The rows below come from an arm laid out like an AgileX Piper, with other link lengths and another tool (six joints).
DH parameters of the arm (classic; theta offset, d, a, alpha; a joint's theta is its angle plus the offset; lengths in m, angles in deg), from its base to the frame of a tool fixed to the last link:
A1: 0 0.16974 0 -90
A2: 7.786 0 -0.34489 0
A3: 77.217 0 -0.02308 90
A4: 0 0.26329 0 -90
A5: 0 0 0 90
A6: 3.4 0.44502 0.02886 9
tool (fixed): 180 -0.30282 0 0
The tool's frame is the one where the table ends.
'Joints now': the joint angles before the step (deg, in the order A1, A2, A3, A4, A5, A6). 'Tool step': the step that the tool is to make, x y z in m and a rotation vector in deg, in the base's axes. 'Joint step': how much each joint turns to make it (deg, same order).
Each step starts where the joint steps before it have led.
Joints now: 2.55, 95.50, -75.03, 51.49, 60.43, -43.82
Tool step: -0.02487, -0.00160, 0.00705, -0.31, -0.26, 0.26
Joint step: 0.00, -4.27, 3.65, -0.48, 0.37, 0.21
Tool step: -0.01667, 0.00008, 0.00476, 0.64, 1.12, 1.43
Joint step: -0.04, -2.02, 1.68, 0.24, 2.14, 0.12
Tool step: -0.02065, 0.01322, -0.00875, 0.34, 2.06, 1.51
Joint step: 2.70, -1.87, 4.31, 0.62, -1.05, 0.34
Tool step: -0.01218, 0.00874, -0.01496, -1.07, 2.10, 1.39
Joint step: 2.26, -0.26, 3.22, -0.56, -1.32, 0.09
